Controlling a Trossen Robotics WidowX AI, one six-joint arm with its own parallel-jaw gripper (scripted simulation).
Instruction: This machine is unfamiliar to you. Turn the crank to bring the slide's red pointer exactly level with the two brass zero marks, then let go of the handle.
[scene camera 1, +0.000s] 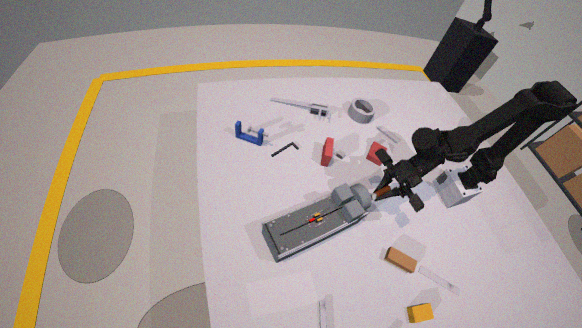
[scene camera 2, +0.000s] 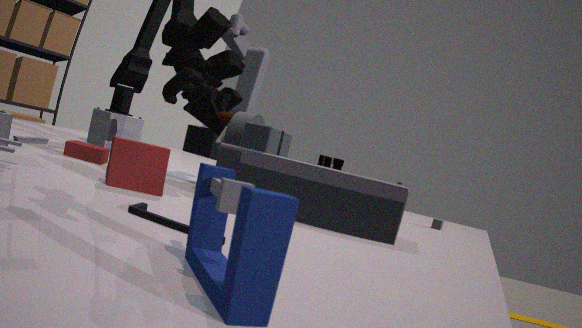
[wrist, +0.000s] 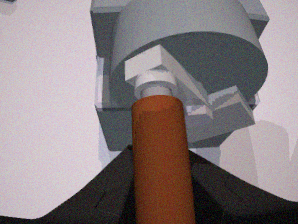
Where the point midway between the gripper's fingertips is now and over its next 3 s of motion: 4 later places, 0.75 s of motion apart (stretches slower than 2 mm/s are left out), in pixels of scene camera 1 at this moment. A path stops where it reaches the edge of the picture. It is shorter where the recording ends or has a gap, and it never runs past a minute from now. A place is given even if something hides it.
The gripper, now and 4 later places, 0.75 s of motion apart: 373, 198; 372, 203; 367, 206; 362, 203; 361, 201
